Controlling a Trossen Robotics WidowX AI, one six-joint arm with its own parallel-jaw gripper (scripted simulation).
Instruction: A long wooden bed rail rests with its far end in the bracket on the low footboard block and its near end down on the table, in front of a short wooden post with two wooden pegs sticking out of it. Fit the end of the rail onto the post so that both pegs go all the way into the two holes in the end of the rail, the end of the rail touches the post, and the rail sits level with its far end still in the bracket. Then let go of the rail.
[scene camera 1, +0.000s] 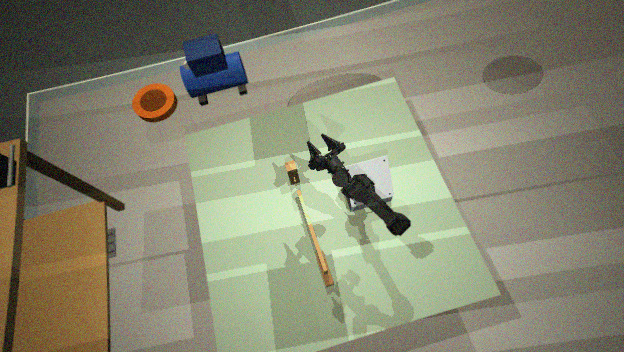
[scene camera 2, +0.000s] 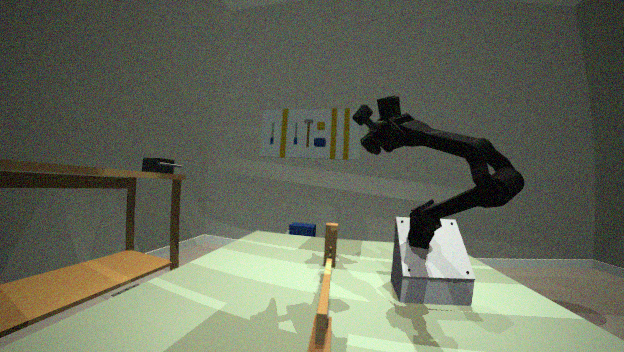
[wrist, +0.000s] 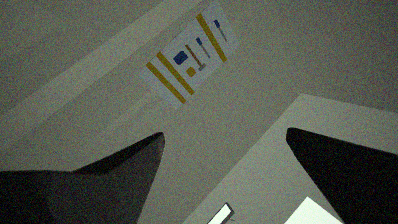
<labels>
My gripper shows in scene camera 1, in scene camera 2 (367, 127) and in the wrist view. One and the same spot on my gripper: (wrist: 122, 180) is (scene camera 1: 328, 144).
</labels>
